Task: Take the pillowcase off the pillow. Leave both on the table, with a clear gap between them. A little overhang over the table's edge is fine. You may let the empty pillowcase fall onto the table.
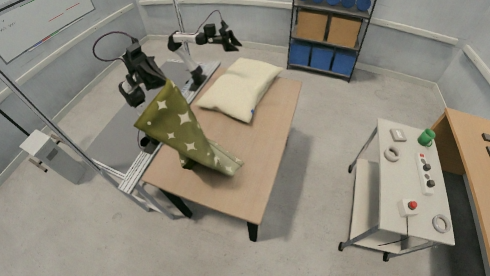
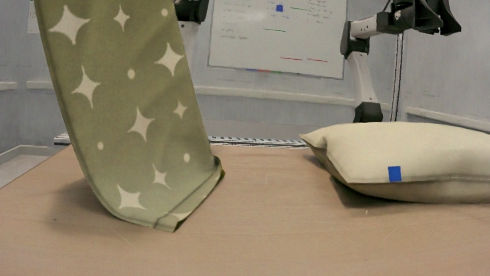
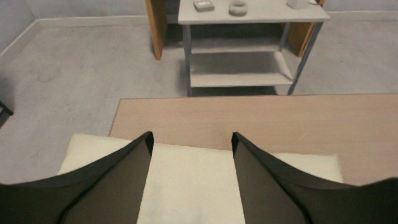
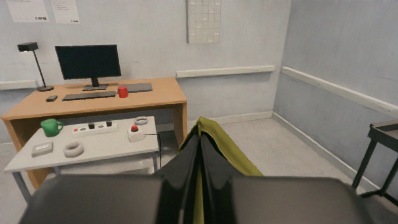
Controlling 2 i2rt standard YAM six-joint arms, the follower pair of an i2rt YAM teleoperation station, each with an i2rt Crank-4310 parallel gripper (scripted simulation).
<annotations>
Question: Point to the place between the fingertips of the left gripper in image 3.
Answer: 192, 134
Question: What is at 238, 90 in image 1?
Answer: A cream pillow.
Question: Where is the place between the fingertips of the right gripper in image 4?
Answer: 199, 136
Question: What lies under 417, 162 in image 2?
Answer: A cream pillow.
</annotations>
